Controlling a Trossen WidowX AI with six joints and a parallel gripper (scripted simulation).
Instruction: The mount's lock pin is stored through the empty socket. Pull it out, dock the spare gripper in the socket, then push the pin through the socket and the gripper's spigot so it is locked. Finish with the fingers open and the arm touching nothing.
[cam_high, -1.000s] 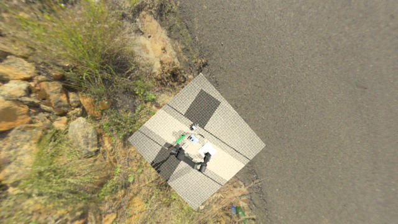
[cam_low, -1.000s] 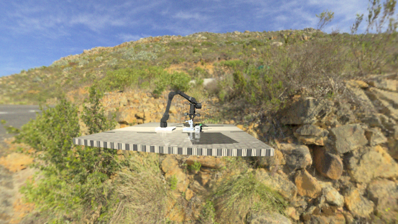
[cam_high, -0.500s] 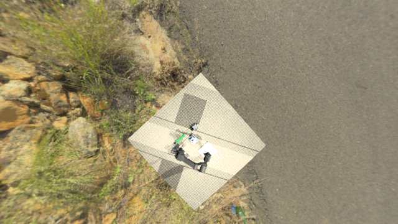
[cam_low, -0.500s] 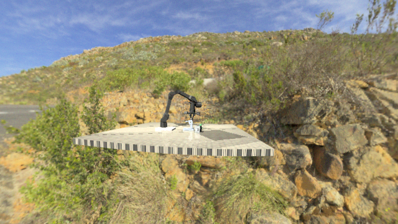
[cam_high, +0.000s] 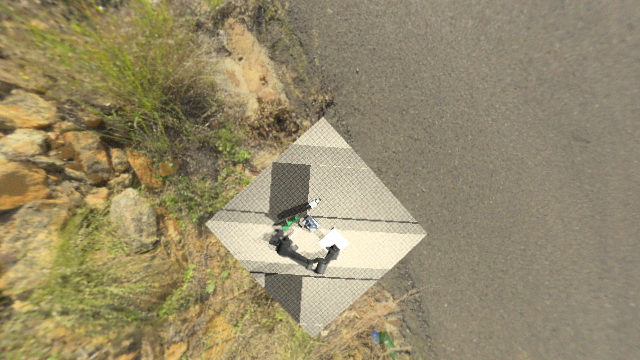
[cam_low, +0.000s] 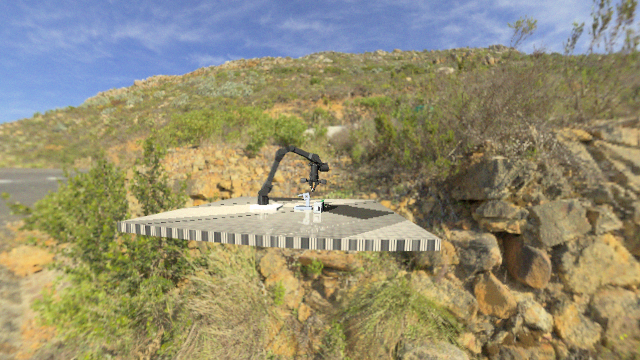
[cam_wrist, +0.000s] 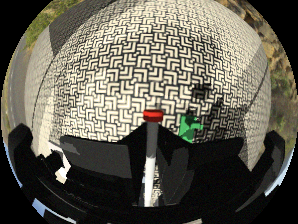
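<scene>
Now: the green strip 70 mm ahead of my gripper tip, 70 mm to the right of it and 70 mm below it. Round my gripper tip: grey mount 40 mm behind, 190 mm to the right, 40 mm below; then spare gripper 60 mm ahead, 310 mm to the right, 60 mm below.
</scene>
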